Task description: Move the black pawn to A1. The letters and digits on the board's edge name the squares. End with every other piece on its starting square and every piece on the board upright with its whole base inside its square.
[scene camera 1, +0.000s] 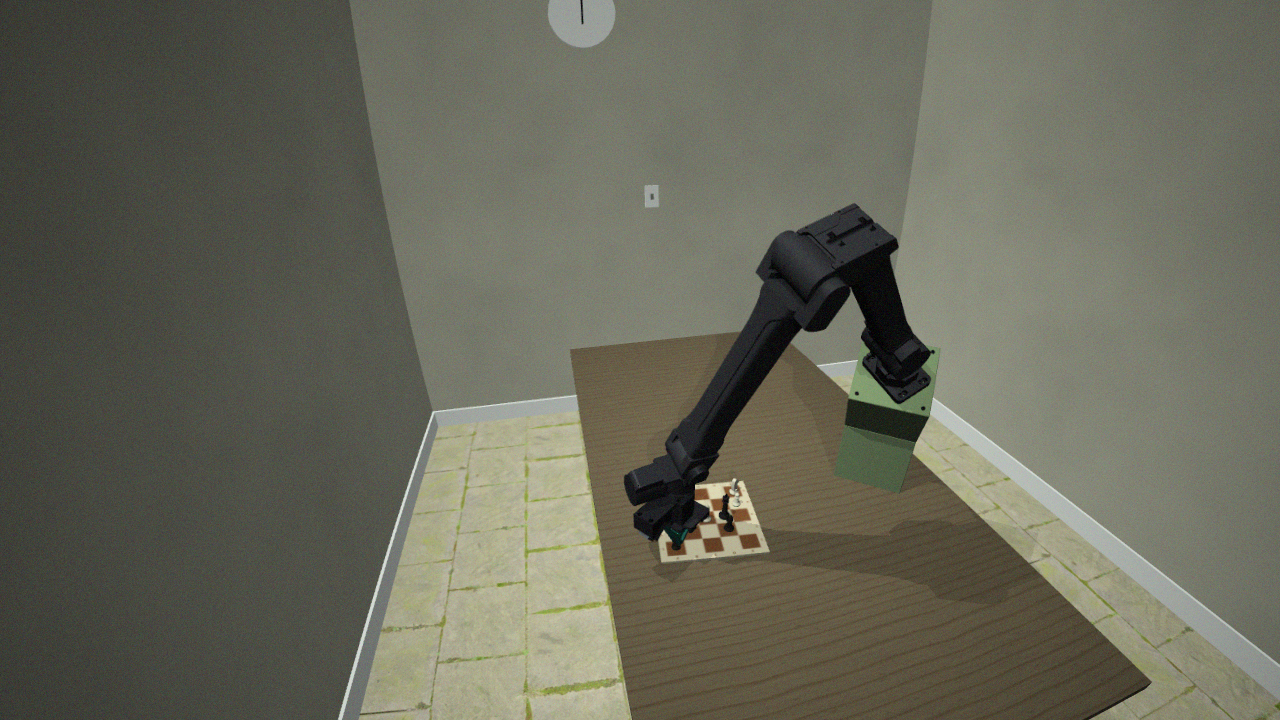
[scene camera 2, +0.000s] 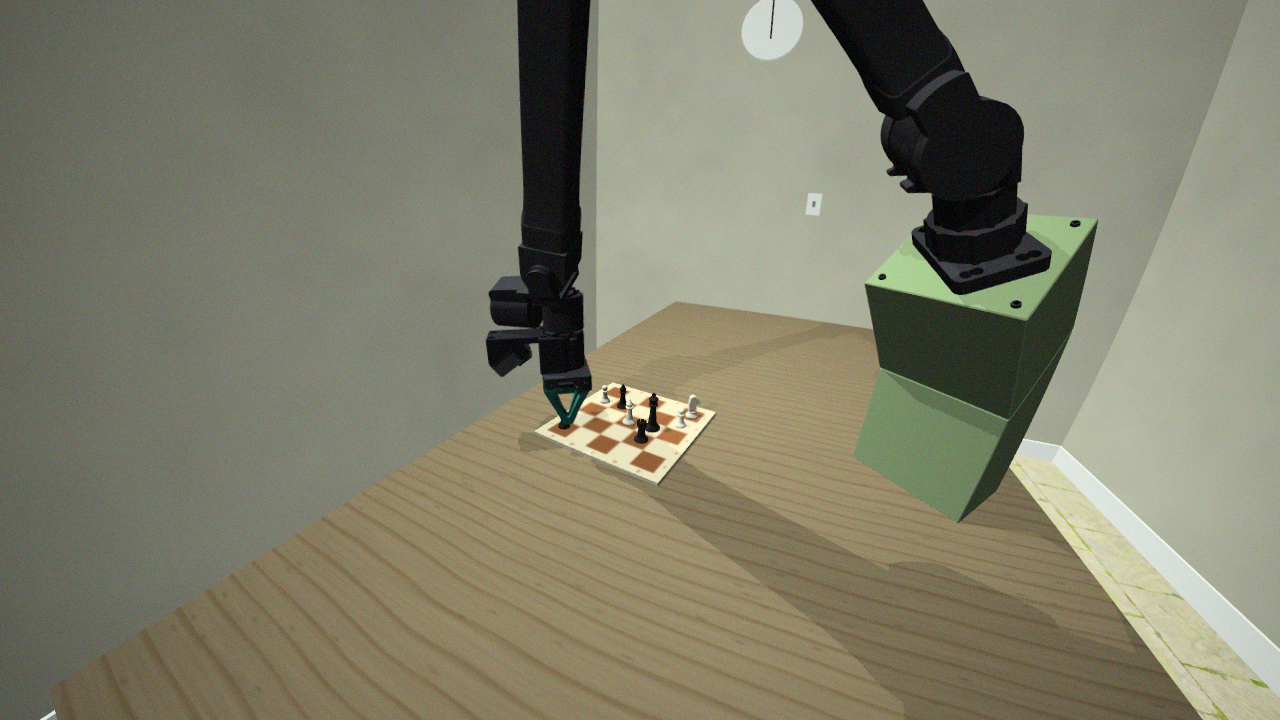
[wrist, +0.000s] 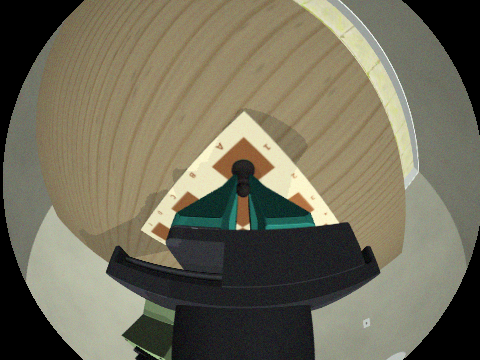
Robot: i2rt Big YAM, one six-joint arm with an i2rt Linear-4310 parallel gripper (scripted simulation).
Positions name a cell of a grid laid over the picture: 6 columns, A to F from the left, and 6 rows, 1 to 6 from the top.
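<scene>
There is a chessboard in this scene, and I can see it in scene camera 2 at (scene camera 2: C4), in scene camera 1 at (scene camera 1: D5), and in the wrist view at (wrist: D3). As for my gripper (scene camera 2: C4), I find it also at (scene camera 1: D5) and, from the wrist, at (wrist: D4).
</scene>
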